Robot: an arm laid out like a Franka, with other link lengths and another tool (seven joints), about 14 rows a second.
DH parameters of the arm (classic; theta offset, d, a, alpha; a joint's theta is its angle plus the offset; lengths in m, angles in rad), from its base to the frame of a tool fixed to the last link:
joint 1: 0 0.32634 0 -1.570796
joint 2: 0 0 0 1.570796
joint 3: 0 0.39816 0.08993 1.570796
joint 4: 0 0 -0.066 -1.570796
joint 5: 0 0.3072 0 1.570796
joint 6: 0 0 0.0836 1.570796
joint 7: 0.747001 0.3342 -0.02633 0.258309
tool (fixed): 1.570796 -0.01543 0 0
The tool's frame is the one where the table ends.
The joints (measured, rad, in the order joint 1, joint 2, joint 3, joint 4, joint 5, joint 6, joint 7), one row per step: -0.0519, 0.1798, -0.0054, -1.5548, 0.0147, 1.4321, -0.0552; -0.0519, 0.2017, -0.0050, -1.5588, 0.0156, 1.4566, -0.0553; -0.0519, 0.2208, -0.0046, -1.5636, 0.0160, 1.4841, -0.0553; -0.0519, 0.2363, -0.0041, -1.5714, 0.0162, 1.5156, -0.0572; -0.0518, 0.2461, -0.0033, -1.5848, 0.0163, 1.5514, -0.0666; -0.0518, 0.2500, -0.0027, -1.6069, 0.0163, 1.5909, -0.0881; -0.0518, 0.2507, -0.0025, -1.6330, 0.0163, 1.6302, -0.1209; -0.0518, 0.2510, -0.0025, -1.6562, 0.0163, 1.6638, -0.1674; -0.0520, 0.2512, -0.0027, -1.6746, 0.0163, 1.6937, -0.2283
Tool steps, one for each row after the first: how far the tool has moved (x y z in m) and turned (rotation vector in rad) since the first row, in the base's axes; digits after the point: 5 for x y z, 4 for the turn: 0.00803, 0.00000, -0.01165, 0.0009, 0.0014, 0.0000; 0.01635, -0.00018, -0.02256, 0.0010, -0.0023, -0.0001; 0.02457, -0.00042, -0.03292, 0.0012, -0.0105, 0.0017; 0.03182, -0.00064, -0.04235, 0.0033, -0.0234, 0.0110; 0.03680, -0.00118, -0.05153, 0.0085, -0.0375, 0.0317; 0.03992, -0.00208, -0.06026, 0.0164, -0.0509, 0.0629; 0.04188, -0.00335, -0.06774, 0.0278, -0.0623, 0.1072; 0.04412, -0.00521, -0.07365, 0.0424, -0.0752, 0.1653
